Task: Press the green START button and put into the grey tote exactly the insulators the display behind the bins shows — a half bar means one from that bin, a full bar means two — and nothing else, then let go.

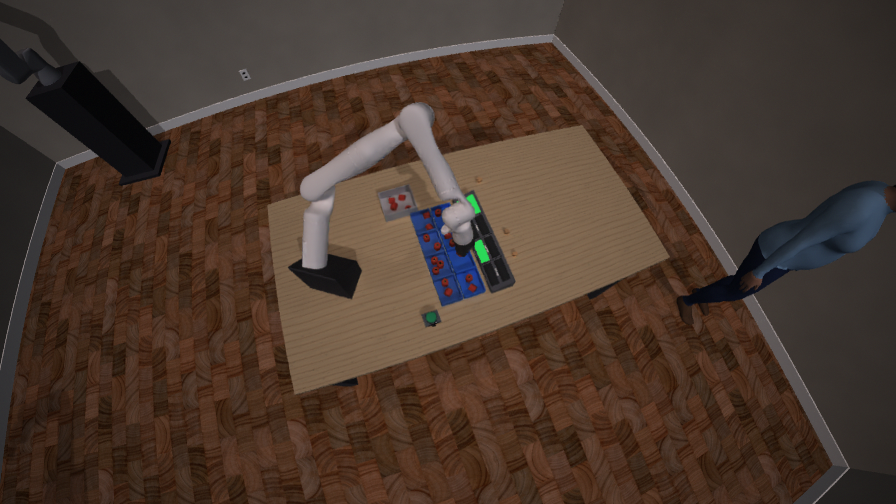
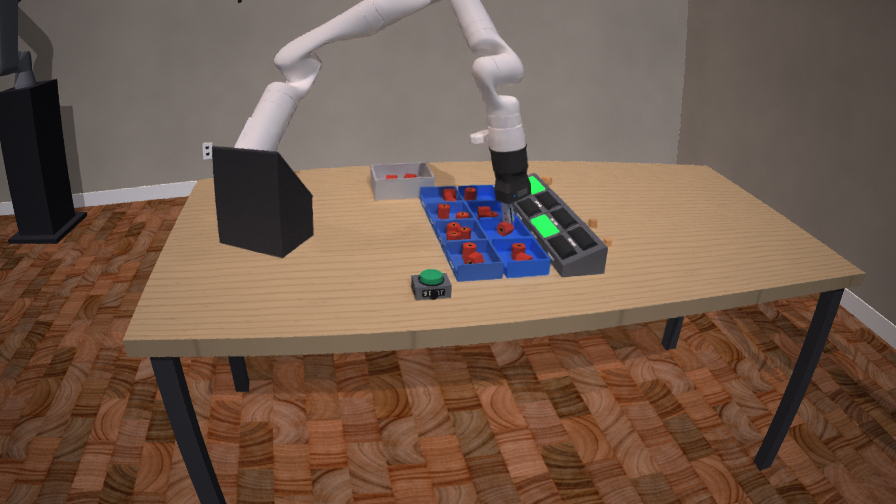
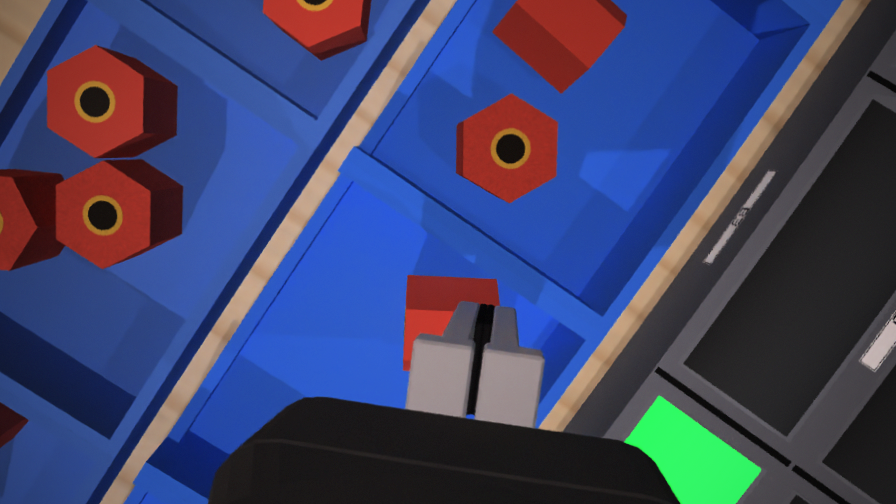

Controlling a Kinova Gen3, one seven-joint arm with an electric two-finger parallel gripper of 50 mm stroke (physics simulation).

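My gripper [image 3: 482,308] is shut, with only a thin slit between the fingers and nothing between them. It hangs low in a blue bin [image 3: 375,313], right beside a red insulator [image 3: 435,300] lying on its side. The neighbouring bin holds an upright hexagonal insulator [image 3: 508,147] and a lying one [image 3: 559,38]. The blue bins [image 2: 485,228] hold several red insulators. The display [image 2: 560,225] behind them shows two green panels [image 2: 545,225] [image 2: 536,184]. The grey tote [image 2: 401,179] holds red insulators. The green START button [image 2: 431,276] sits in front of the bins.
The arm's black base [image 2: 260,203] stands at the table's left. Small tan blocks [image 1: 507,230] lie beyond the display. A person [image 1: 814,238] stands to the right of the table, and a black pedestal [image 1: 93,119] stands in the far corner.
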